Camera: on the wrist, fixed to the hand. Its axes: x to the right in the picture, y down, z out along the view.
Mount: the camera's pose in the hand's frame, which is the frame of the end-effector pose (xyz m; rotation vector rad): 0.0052 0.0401 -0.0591 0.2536 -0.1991 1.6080
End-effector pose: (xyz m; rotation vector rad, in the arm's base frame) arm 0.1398 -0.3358 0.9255 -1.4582 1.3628 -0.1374
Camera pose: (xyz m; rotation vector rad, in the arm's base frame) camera 0.0751 -0.3654 0.9177 0.1156 1.8534 0.8053
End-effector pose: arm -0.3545 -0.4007 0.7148 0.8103 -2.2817 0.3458
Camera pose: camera -0.3526 -0.3458 0.7608 -1.1321 -2.5891 1.2579
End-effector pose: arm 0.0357 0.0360 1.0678 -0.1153 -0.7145 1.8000
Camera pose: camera 0.0251 0.0578 1.0004 0.3366 0.3827 -2.7233
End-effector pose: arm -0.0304 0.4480 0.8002 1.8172 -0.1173 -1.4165
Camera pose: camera 0.0371 0.4499 0.8241 1.0552 -1.5049 -0.3512
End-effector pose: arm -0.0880 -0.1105 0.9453 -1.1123 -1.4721 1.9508
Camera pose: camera -0.0385 -0.0858 0.8998 1.4724 0.0391 -1.9155
